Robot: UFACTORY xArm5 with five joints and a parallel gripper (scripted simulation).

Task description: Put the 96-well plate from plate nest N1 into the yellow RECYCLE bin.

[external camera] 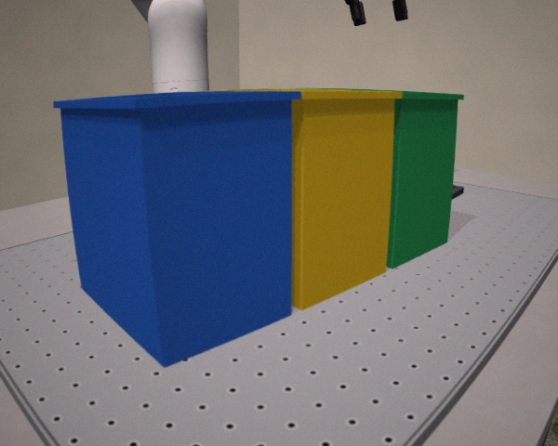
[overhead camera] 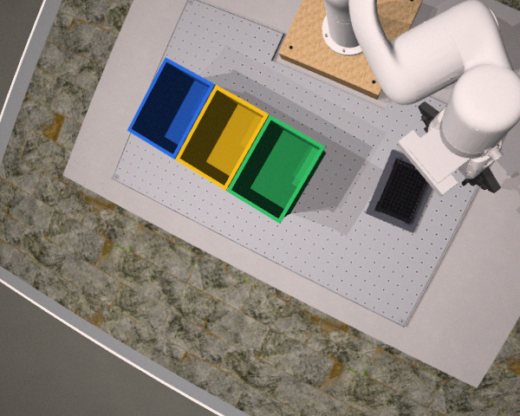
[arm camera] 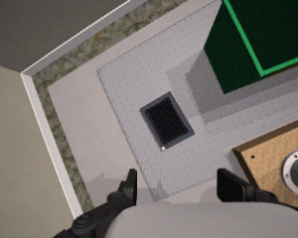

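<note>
Right now the 96-well plate is 7 cm ahead of my hand, 2 cm to the right of it and 29 cm below it. Also, from my hand: green bin 9 cm ahead, 30 cm to the right, 22 cm below; then grey plate nest 7 cm ahead, 2 cm to the right, 31 cm below; then yellow bin 5 cm ahead, 43 cm to the right, 22 cm below.
</note>
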